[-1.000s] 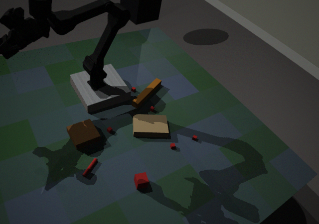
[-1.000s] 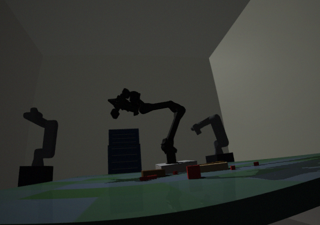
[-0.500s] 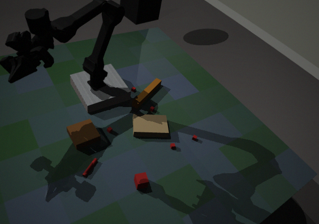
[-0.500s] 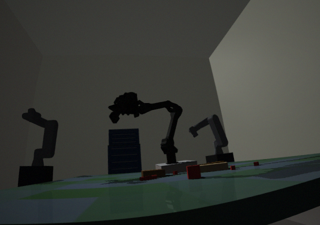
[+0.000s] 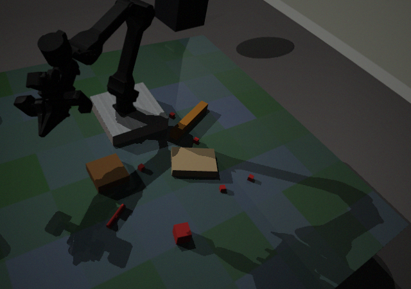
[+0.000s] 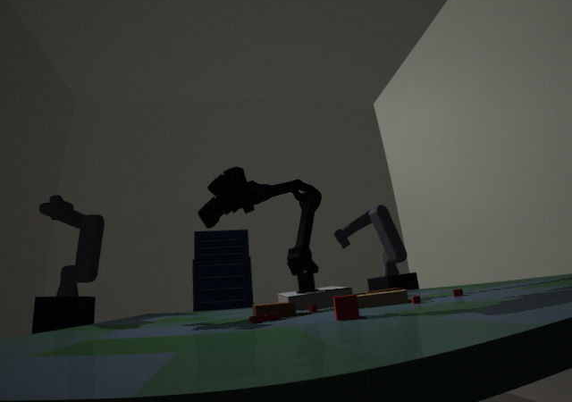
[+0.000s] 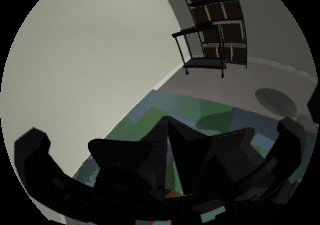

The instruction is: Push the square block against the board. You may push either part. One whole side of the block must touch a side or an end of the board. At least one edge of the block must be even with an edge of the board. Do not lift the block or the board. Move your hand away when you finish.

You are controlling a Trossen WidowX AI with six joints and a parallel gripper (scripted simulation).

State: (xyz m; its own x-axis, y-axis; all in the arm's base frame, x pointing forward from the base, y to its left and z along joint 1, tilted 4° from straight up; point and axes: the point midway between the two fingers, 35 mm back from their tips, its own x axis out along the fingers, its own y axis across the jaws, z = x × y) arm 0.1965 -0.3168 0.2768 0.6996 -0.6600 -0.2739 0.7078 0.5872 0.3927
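Right now my gripper tip is 7 cm short of the tan flat slab, 43 cm to the right of it and 28 cm above it. Also, from my gripper tip: brown square block: 3 cm behind, 17 cm to the left, 28 cm below; then red rod: 11 cm ahead, 12 cm to the left, 29 cm below; then long orange bar: 10 cm behind, 55 cm to the left, 28 cm below.
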